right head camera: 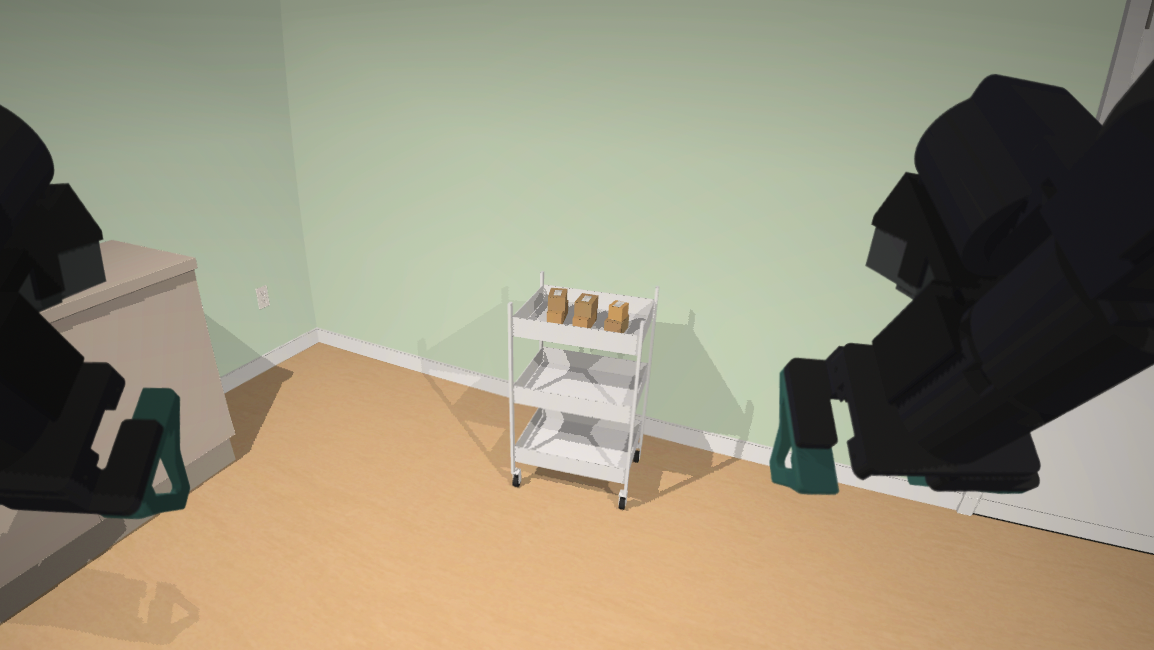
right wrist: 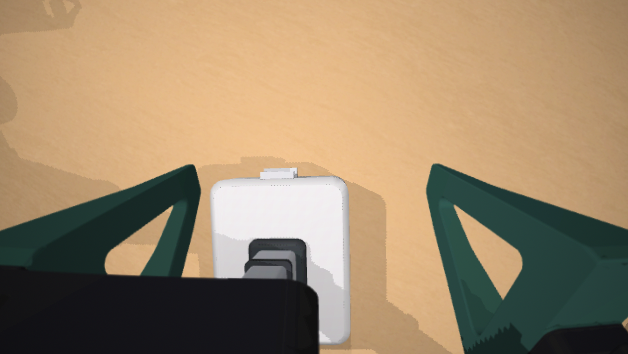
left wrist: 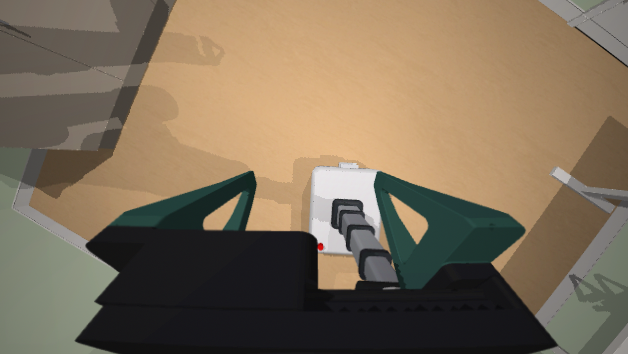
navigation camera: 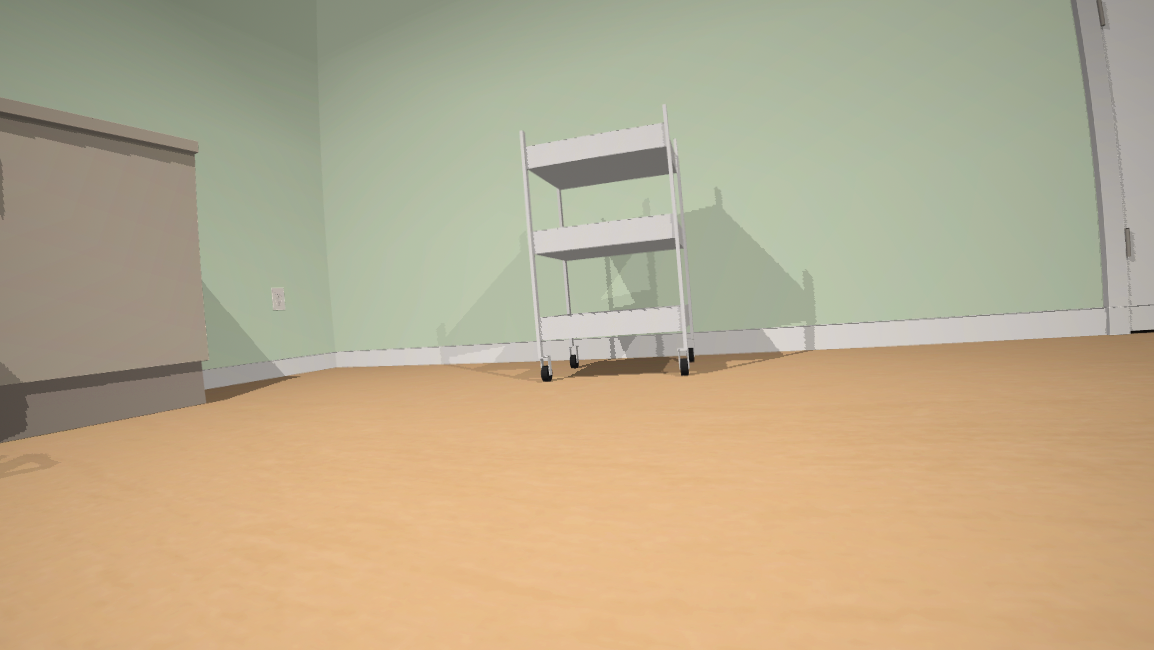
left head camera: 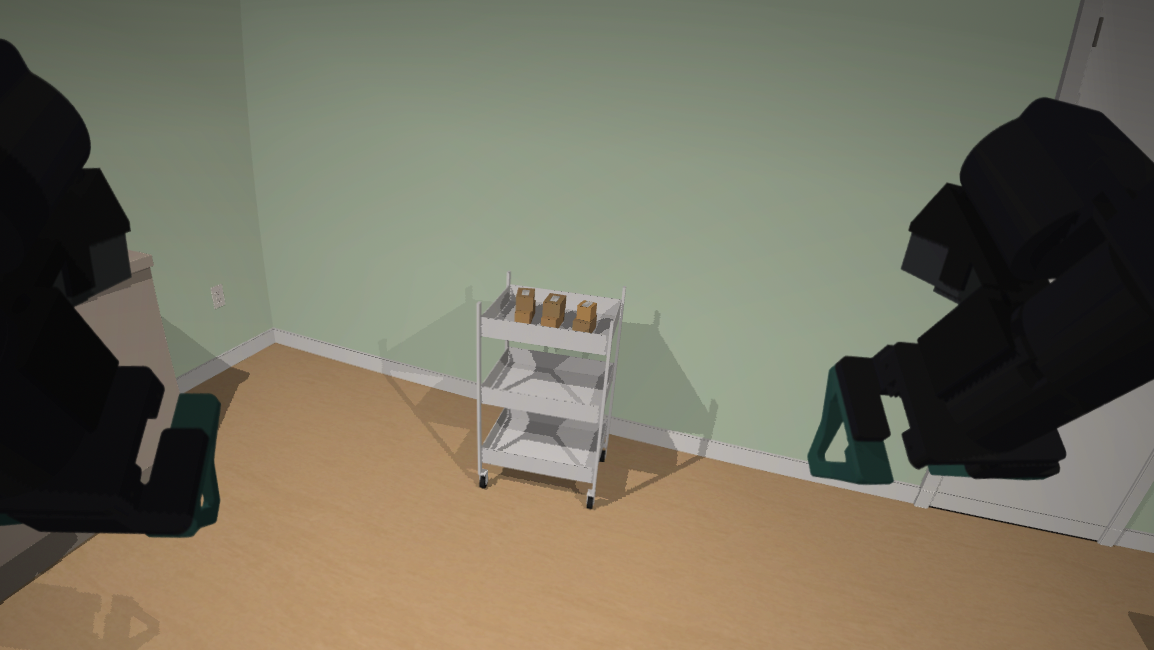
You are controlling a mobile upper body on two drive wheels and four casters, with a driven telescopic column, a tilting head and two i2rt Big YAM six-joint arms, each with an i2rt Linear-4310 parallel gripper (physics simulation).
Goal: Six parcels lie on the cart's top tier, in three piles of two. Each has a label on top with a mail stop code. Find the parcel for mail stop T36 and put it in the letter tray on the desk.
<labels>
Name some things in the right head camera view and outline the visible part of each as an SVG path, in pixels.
My left gripper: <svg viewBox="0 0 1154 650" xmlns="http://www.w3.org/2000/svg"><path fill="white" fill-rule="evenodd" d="M0 383L0 505L12 510L99 514L104 518L143 519L159 513L183 510L186 507L190 484L180 450L180 397L173 389L142 389L132 419L122 421L107 465L104 469L100 469L97 467L99 454L92 450L91 447L105 410L116 410L125 387L125 379L109 363L83 362L61 415L55 422L50 421ZM160 458L172 484L170 493L155 494L152 486Z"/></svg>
My right gripper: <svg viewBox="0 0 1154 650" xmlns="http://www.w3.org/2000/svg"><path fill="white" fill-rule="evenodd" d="M1065 413L1052 415L1035 411L1023 405L1012 396L1010 398L1005 397L993 383L991 385L987 383L980 370L983 362L976 350L971 333L971 314L976 302L963 313L960 320L959 338L962 351L893 405L890 405L886 400L873 345L847 343L845 346L838 346L826 360L809 358L791 359L779 373L779 427L769 461L771 480L773 483L789 487L799 494L836 495L839 493L832 447L838 443L830 400L832 399L839 400L840 402L845 400L848 403L854 436L847 441L852 471L860 480L865 480L870 476L907 476L910 485L930 487L936 492L1022 494L1037 488L1040 484L1038 471L1041 468L1041 463L1030 432ZM792 448L790 458L791 468L786 468L785 459L790 448Z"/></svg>
</labels>
